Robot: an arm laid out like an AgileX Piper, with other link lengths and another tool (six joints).
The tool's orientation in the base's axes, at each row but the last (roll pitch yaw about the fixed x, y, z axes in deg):
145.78, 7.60, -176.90
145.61, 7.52, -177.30
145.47, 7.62, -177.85
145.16, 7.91, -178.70
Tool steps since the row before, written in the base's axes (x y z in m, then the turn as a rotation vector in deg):
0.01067, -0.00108, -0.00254, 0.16, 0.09, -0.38
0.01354, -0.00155, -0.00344, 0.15, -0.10, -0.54
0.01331, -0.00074, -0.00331, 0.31, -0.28, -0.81
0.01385, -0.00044, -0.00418, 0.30, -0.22, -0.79
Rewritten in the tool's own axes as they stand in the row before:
-0.01017, -0.00357, 0.00231, -0.11, -0.16, 0.38
-0.01289, -0.00472, 0.00303, -0.07, -0.40, 0.40
-0.01272, -0.00388, 0.00345, -0.19, -0.72, 0.53
-0.01313, -0.00407, 0.00453, -0.18, -0.66, 0.55

